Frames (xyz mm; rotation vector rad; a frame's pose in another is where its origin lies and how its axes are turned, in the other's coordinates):
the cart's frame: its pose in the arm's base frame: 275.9 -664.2 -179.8 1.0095 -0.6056 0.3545
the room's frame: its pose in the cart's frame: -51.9 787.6 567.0 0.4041 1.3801 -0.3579
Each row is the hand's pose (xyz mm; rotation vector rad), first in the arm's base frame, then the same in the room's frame.
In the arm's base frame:
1: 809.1 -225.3 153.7 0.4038 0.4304 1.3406
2: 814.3 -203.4 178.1 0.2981 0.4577 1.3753
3: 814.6 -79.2 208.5 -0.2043 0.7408 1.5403
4: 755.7 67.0 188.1 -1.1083 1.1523 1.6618
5: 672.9 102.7 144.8 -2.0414 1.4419 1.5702
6: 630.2 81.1 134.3 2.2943 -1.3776 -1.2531
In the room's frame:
1: 1081.2 -300.7 750.0 -0.7860 0.0891 0.3677
2: 1095.0 -270.7 753.4 -0.8622 0.1596 0.3427
3: 1192.2 -195.7 717.5 -1.1203 0.6384 0.1868
4: 1297.6 -151.5 607.1 -1.4737 1.4501 -0.1088
5: 1305.1 -167.2 508.6 -1.7045 2.2459 -0.4278
6: 1271.4 -179.6 475.3 1.5989 -2.4674 0.5615

